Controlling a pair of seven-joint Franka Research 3 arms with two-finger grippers.
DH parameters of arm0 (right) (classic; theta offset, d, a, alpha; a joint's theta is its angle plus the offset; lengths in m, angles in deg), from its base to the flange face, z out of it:
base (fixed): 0 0 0 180
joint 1: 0 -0.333 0 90
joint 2: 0 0 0 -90
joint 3: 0 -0.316 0.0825 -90
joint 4: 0 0 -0.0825 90
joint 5: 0 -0.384 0 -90
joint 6: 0 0 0.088 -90
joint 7: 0 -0.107 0 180
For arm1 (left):
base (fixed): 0 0 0 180
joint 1: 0 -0.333 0 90
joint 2: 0 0 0 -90
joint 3: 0 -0.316 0.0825 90
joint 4: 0 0 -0.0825 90
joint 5: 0 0.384 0 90
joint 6: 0 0 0.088 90
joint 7: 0 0.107 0 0
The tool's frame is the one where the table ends.
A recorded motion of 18 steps. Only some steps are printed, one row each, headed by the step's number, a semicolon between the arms.
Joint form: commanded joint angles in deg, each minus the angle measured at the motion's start. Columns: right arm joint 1, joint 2, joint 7, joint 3, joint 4, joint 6, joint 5; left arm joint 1, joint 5, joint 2, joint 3, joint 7, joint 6, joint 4.
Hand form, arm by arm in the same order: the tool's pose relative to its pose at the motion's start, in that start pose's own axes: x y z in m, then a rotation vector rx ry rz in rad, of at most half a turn. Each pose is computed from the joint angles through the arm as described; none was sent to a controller.
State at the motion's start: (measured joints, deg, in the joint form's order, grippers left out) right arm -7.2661 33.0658 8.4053 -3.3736 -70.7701 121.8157 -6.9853; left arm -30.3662 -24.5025 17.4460 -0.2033 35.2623 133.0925 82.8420
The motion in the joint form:
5: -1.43 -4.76 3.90 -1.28 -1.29 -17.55 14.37; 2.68 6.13 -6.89 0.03 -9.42 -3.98 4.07
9: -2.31 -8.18 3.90 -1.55 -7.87 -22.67 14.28; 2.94 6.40 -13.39 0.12 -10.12 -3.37 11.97
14: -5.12 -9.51 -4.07 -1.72 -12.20 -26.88 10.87; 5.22 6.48 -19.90 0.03 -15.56 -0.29 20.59
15: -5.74 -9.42 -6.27 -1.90 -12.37 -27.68 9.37; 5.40 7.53 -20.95 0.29 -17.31 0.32 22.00
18: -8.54 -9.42 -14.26 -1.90 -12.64 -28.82 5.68; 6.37 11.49 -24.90 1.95 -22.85 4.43 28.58
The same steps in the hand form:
5: -0.0319 -0.0221 -0.0266 -0.1686 -0.2799 -0.2109; 0.0045 0.0470 -0.0385 0.0183 -0.0579 -0.0432
9: -0.0666 -0.0365 -0.0141 -0.1491 -0.4235 -0.2232; -0.0184 0.0629 -0.0589 0.0167 -0.0731 -0.0538
14: -0.0955 -0.0751 0.0070 -0.1129 -0.5357 -0.1125; -0.0407 0.0945 -0.0712 0.0128 -0.0618 -0.1254
15: -0.0990 -0.0861 0.0105 -0.0961 -0.5520 -0.0788; -0.0446 0.0999 -0.0729 0.0244 -0.0637 -0.1381
18: -0.1059 -0.1240 0.0157 -0.0727 -0.5760 0.0303; -0.0632 0.1287 -0.0710 0.0646 -0.0603 -0.1531

